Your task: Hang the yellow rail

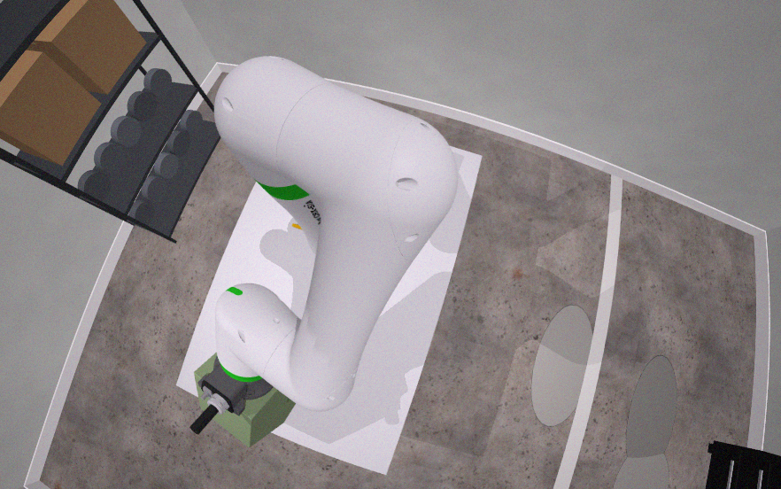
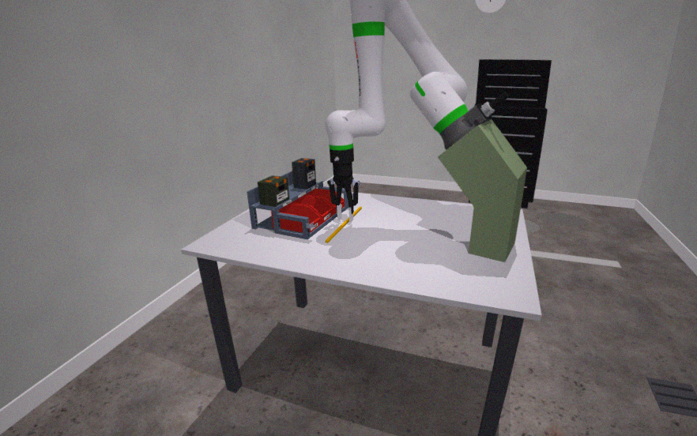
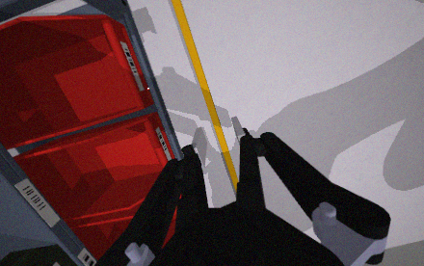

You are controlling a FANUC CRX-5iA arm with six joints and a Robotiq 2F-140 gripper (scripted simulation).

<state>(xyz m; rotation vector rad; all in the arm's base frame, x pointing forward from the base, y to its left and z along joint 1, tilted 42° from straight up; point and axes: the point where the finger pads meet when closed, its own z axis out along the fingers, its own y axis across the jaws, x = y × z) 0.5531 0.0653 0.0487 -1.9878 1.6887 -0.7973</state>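
Now: the yellow rail 4 cm below my hand.
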